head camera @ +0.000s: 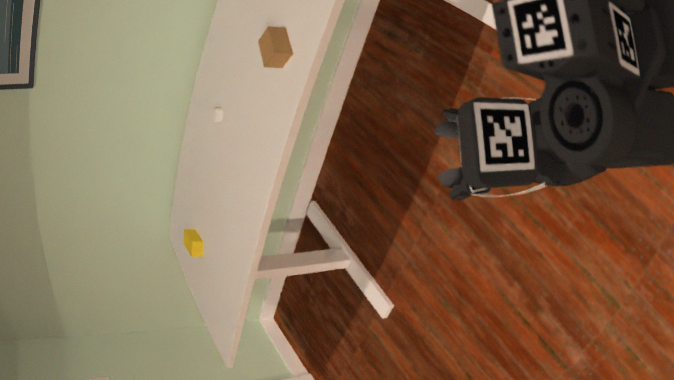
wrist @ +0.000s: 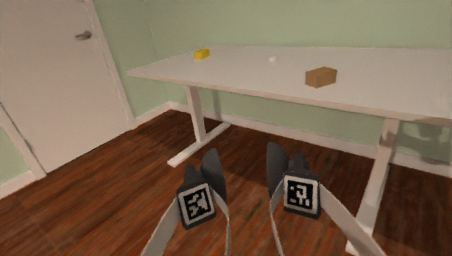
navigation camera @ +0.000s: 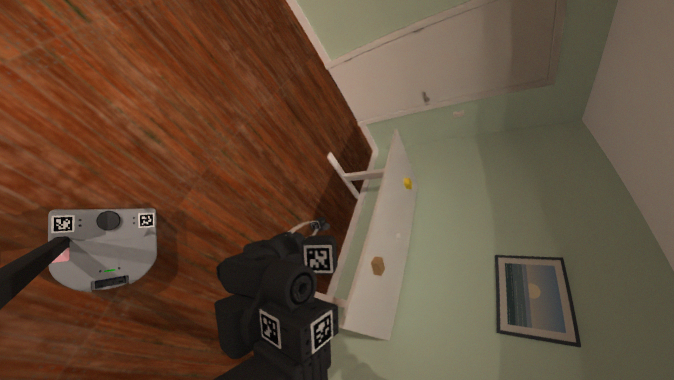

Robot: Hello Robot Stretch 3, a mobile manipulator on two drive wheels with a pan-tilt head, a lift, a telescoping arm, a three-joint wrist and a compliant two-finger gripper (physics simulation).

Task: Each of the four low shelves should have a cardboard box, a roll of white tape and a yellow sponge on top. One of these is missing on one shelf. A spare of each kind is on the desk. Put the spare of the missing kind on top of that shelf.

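Frame: origin at the robot's base, x down, y left, z ahead, level; metres.
Seen in the pictures: gripper, fingertip midpoint: (head camera: 446,155) (wrist: 243,163) (navigation camera: 325,234); robot's base at its link origin: (navigation camera: 109,219).
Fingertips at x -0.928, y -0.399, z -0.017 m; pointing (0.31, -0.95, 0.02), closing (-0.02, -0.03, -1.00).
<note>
Offsets run from my fingertips to a thing's top centre. Level surfaces: height alone.
A yellow sponge {dx +0.163, dy -1.413, dz +0.228 m} (head camera: 193,243) (navigation camera: 407,183) (wrist: 201,54) lies near one end of the white desk {dx +0.208 m} (head camera: 235,165) (navigation camera: 385,215) (wrist: 240,75). A small roll of white tape {dx +0.184, dy -1.139, dz -0.195 m} (head camera: 218,114) (navigation camera: 398,235) (wrist: 272,59) is near the wall side, between the sponge and a cardboard box {dx +0.158, dy -0.709, dz -0.306 m} (head camera: 275,47) (navigation camera: 378,266) (wrist: 320,77), which sits nearer the desk's front edge. My gripper (head camera: 447,154) (wrist: 243,163) is open and empty, in front of the desk and apart from it; floor shows between the fingertips in the wrist view. The low shelves do not show in these views.
The desk stands on T-shaped legs (head camera: 370,290) (navigation camera: 342,175) (wrist: 197,145) against a green wall. A white door (navigation camera: 450,60) (wrist: 60,85) is beyond the desk's far end. A framed picture (navigation camera: 501,295) hangs on the wall. My grey base (navigation camera: 130,255) stands on the wooden floor.
</note>
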